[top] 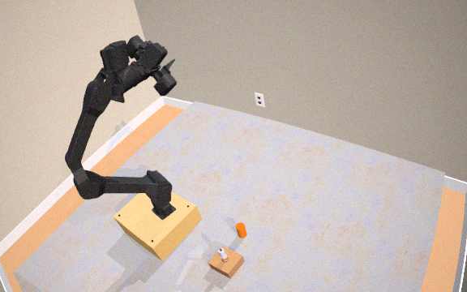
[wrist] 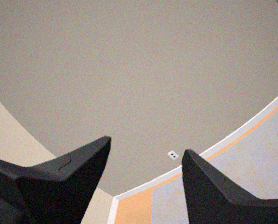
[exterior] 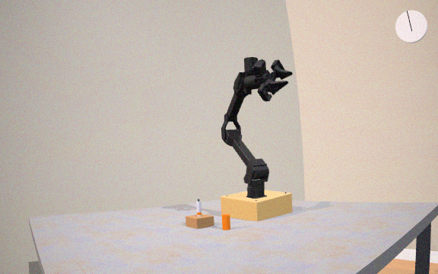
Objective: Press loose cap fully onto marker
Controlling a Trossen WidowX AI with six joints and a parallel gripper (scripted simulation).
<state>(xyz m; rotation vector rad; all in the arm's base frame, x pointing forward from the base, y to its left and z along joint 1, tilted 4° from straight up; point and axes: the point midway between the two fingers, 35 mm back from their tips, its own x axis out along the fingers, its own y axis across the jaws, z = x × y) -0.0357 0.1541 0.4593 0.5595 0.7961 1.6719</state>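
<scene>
Now: the orange cap 25 cm ahead of my gripper tip, 10 cm to the right of it and 50 cm below it. The rest, counted from my gripper tip: holder block: 29 cm ahead, 21 cm to the right, 51 cm below.
</scene>
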